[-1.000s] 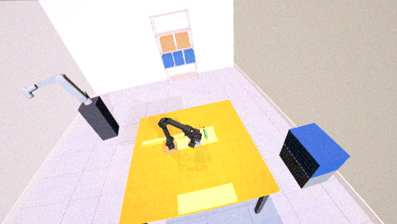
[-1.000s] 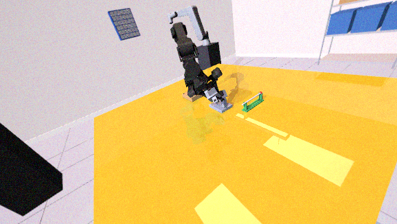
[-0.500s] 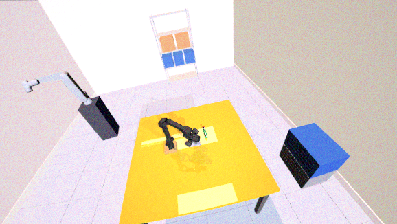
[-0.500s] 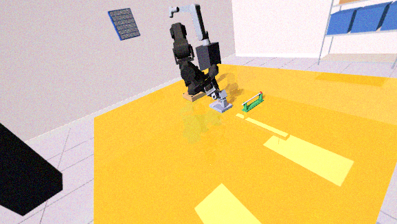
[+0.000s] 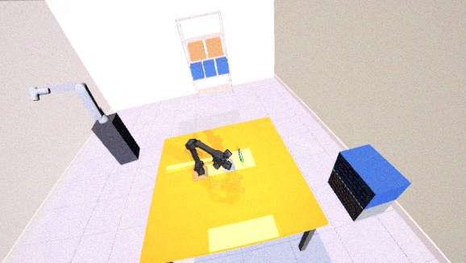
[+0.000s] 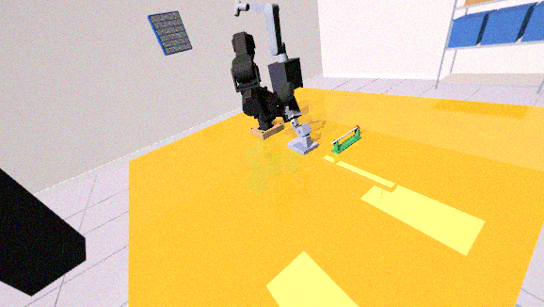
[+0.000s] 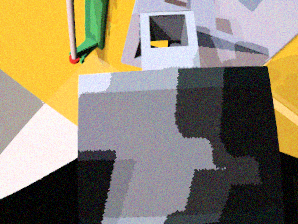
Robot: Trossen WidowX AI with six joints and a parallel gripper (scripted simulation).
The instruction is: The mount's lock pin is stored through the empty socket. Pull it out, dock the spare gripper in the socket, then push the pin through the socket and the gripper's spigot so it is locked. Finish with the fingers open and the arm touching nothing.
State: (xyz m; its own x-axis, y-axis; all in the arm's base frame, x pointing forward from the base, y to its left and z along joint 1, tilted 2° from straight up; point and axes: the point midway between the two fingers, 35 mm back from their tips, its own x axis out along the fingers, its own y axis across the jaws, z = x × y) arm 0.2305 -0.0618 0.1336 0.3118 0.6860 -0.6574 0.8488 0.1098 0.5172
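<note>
My gripper tip is 17 cm short of the green cradle, 8 cm to the right of it and 12 cm above it. Round my gripper tip: spare gripper 1 cm to the right, 1 cm above; mount 3 cm ahead, 10 cm below.
</note>
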